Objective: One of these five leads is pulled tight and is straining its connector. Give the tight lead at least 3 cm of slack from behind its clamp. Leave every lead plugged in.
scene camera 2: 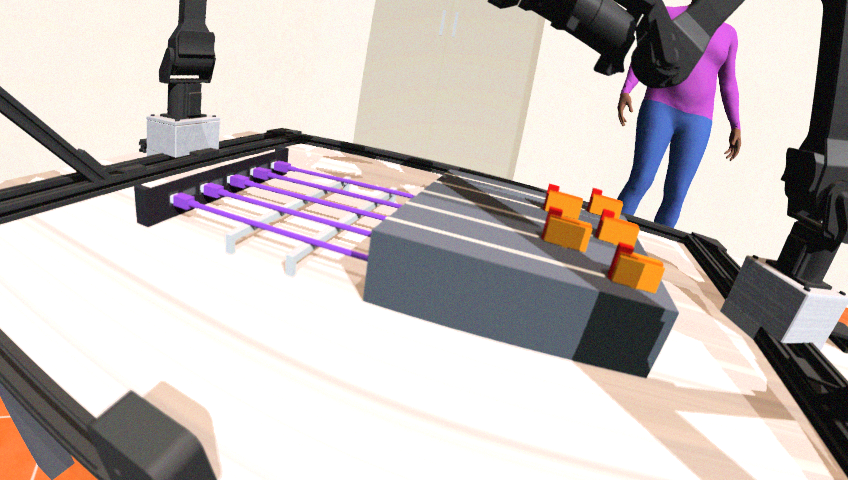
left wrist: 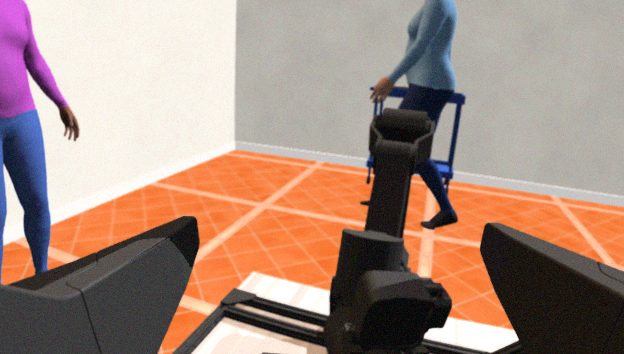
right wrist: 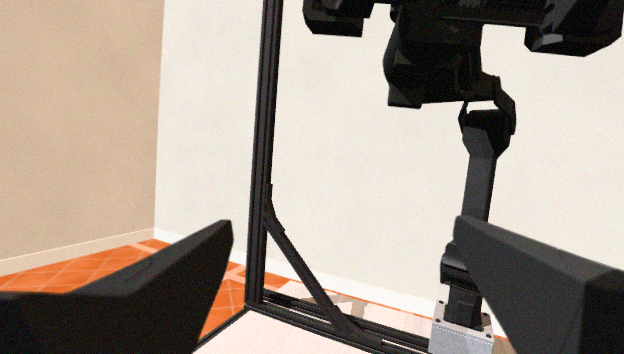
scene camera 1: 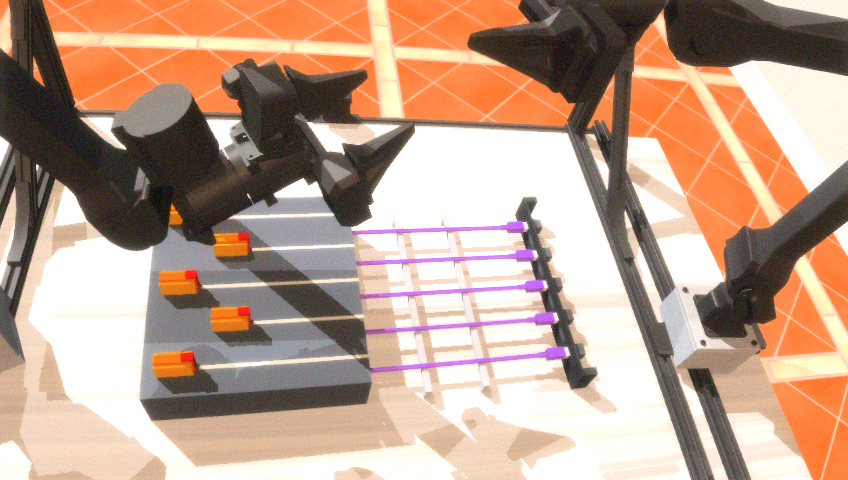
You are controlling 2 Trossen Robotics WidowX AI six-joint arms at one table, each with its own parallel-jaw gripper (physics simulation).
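Where they show: left gripper, fingertip midpoint: point(left wrist: 342, 234) point(scene camera 1: 439, 1); right gripper, fingertip midpoint: point(right wrist: 342, 228) point(scene camera 1: 389, 98); left arm's base at its link origin: point(scene camera 2: 183, 116) point(right wrist: 462, 317) point(scene camera 1: 718, 316); right arm's base at its link origin: point(scene camera 2: 797, 275).
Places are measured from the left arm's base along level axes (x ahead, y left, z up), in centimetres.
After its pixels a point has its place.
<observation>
Five purple leads point(scene camera 1: 440, 261) {z -5.4, x 37.4, y -10.6 cm} point(scene camera 2: 279, 231) {z -5.4, x 39.8, y -16.2 cm} run straight from the grey block point(scene camera 1: 255, 389) {z -1.3, x 60.3, y 10.7 cm} point(scene camera 2: 470, 297) {z -4.6, x 59.4, y -16.9 cm} to a black connector bar point(scene camera 1: 580, 368) {z -3.6, x 20.6, y 6.2 cm} point(scene camera 2: 148, 205) {z -5.3, x 24.0, y -21.8 cm}, their purple plugs point(scene camera 1: 555, 353) {z -4.9, x 23.1, y 3.5 cm} point(scene camera 2: 181, 201) {z -5.3, x 25.8, y -18.2 cm} at the bar. I cannot tell which lead is tight. Several orange clamps with red ends point(scene camera 1: 173, 364) {z 0.5, x 69.1, y 9.0 cm} point(scene camera 2: 636, 271) {z 0.2, x 71.5, y -13.1 cm} stand staggered on the block; the farthest is partly hidden by my right arm in scene camera 1. My right gripper point(scene camera 1: 389, 99) {z 25.6, x 48.6, y -7.1 cm} point(right wrist: 342, 228) {z 25.6, x 48.6, y -7.1 cm} is open and empty, above the block's far end. My left gripper is open and empty, high beyond the table's far edge in scene camera 1.
Two pale rails point(scene camera 1: 474, 336) {z -5.8, x 33.6, y 0.8 cm} point(scene camera 2: 261, 223) {z -5.2, x 37.3, y -16.3 cm} cross under the leads. Black frame beams point(scene camera 1: 639, 309) {z -6.2, x 8.0, y -4.5 cm} and posts point(right wrist: 262, 150) {z 28.9, x 10.7, y -42.0 cm} edge the table. A person in pink point(scene camera 2: 684, 89) point(left wrist: 15, 65) stands beyond it. Another person point(left wrist: 432, 55) stands by a blue cart point(left wrist: 456, 135).
</observation>
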